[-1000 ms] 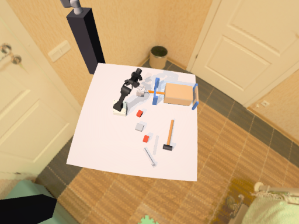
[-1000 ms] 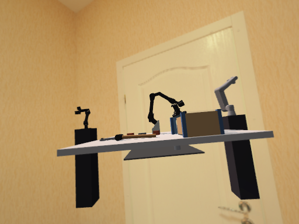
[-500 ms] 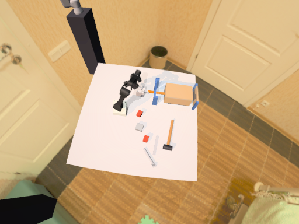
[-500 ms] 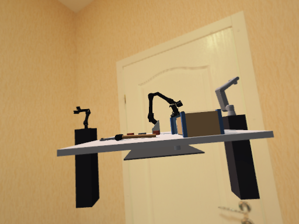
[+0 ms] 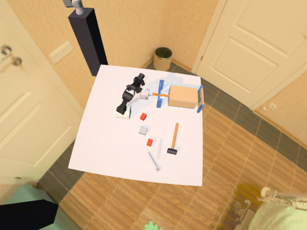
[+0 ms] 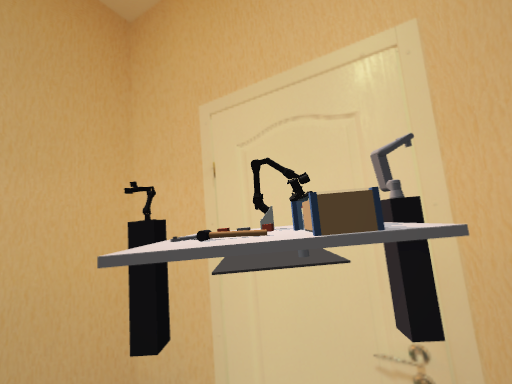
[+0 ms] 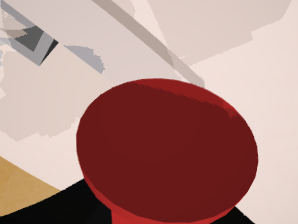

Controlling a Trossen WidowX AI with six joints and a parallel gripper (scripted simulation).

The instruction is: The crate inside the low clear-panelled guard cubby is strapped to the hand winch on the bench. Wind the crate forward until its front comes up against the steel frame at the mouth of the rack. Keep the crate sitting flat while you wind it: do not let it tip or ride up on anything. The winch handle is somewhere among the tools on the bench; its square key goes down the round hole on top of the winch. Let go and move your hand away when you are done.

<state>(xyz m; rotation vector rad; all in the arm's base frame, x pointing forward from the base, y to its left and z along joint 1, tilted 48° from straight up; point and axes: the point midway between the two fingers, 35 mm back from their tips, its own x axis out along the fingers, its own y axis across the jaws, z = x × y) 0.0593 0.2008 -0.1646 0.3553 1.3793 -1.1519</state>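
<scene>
Right now my gripper tip is 50 mm short of the winch handle, 30 mm above it and 10 mm to the left of it. From my gripper tip the other things lie so: red knob: 10 mm to the right, 10 mm ahead; then blue frame: 270 mm ahead, 30 mm below, 10 mm to the left; then white winch: 100 mm below, 90 mm ahead, 20 mm to the right.
</scene>
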